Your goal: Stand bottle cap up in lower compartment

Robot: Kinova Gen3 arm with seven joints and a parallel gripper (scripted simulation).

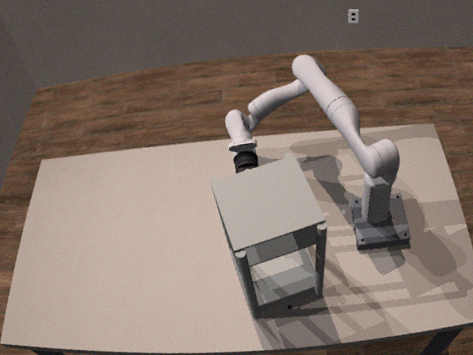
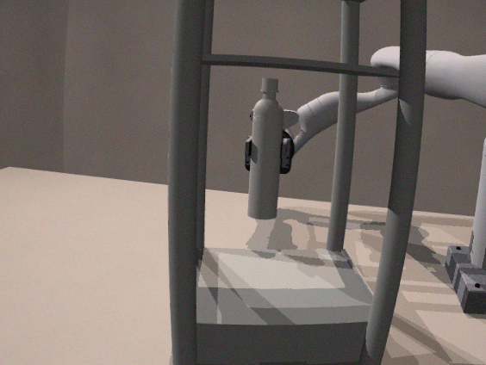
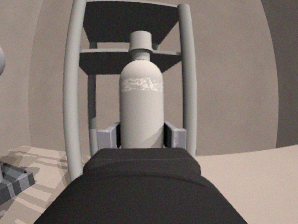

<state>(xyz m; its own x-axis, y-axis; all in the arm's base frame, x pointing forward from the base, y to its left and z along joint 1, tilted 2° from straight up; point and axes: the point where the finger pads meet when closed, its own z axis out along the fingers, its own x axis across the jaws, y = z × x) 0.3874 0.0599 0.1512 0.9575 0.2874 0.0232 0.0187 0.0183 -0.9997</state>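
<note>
My hand is 9 cm past the shelving unit, 18 cm to the right of it and 3 cm below it.
</note>
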